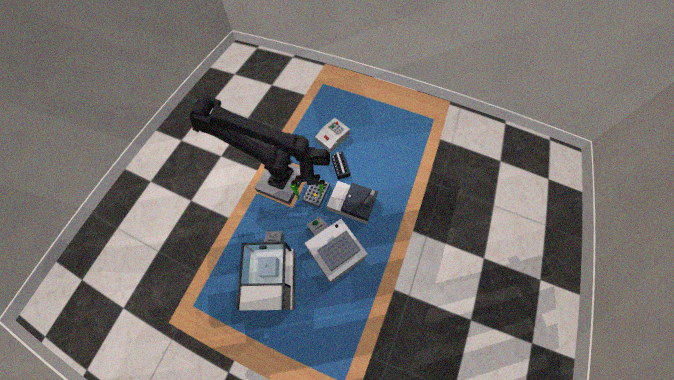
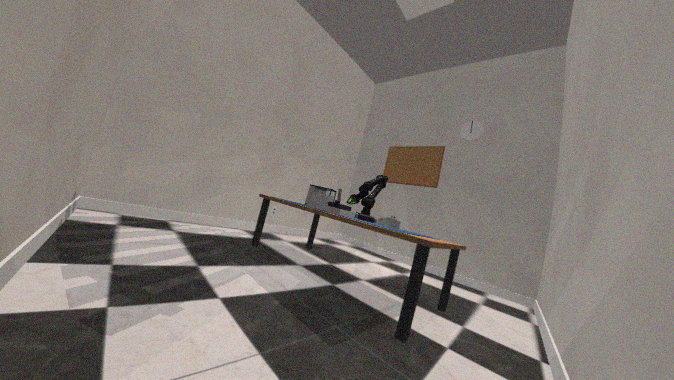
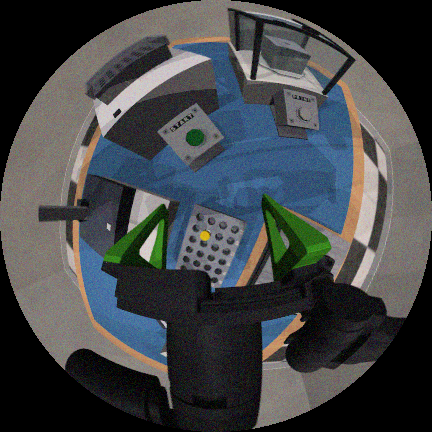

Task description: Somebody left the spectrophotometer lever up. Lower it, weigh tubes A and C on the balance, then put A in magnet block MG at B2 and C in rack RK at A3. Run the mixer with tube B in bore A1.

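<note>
My gripper is open and empty, its green fingers above a grey holed rack. One yellow-capped tube stands in the rack. Its label and the rack's are unreadable. A white box with a dark lid, seemingly the spectrophotometer, lies beside the rack. Its grey lever sticks up. The glass-walled balance has a button box. A slim black block lies beyond the rack.
A large white machine with a grey top stands near the balance. The START box with a green button is at its side. A small white device with red and green buttons is at the far end of the blue mat.
</note>
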